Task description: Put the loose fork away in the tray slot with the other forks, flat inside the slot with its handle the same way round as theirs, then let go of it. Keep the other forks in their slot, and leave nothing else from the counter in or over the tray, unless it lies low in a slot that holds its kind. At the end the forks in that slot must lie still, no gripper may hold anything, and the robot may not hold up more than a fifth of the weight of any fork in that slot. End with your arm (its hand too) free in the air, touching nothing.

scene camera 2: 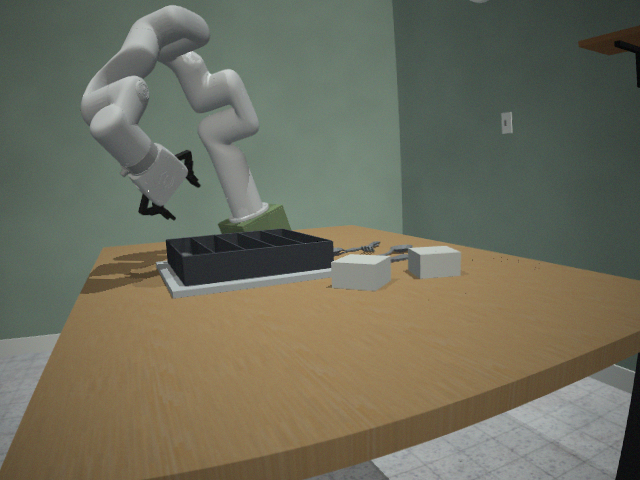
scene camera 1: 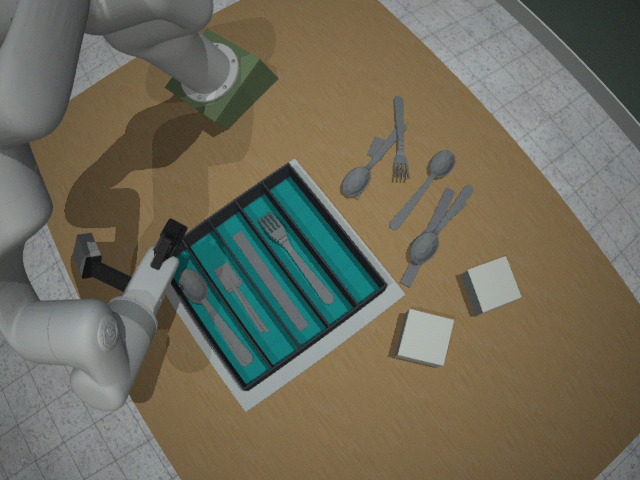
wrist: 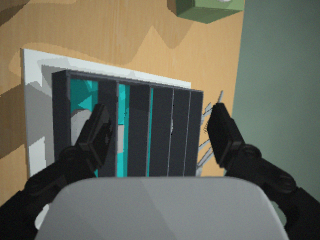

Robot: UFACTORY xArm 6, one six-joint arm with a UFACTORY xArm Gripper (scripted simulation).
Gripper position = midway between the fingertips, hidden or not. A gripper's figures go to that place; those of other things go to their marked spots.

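Gripper [scene camera 1: 169, 244], 78 cm from the lens. A knife [scene camera 1: 290, 309], 86 cm from the lens. Another knife [scene camera 1: 448, 194], 96 cm from the lens.
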